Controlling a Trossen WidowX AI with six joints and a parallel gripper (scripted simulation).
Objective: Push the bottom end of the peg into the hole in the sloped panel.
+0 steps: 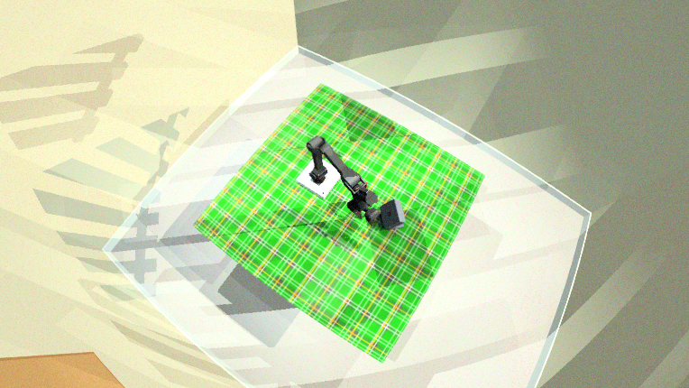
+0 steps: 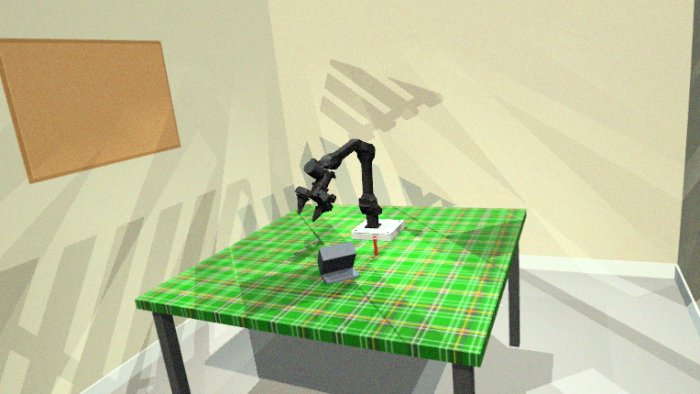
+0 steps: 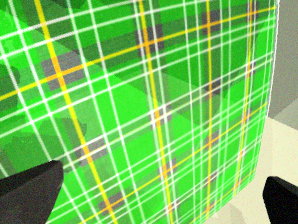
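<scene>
My gripper tip is now 140 mm past the red peg, 240 mm to the right of it and 140 mm above it. Also, from my gripper tip: grey sloped panel (80 mm ahead, 160 mm to the left, 130 mm below).
</scene>
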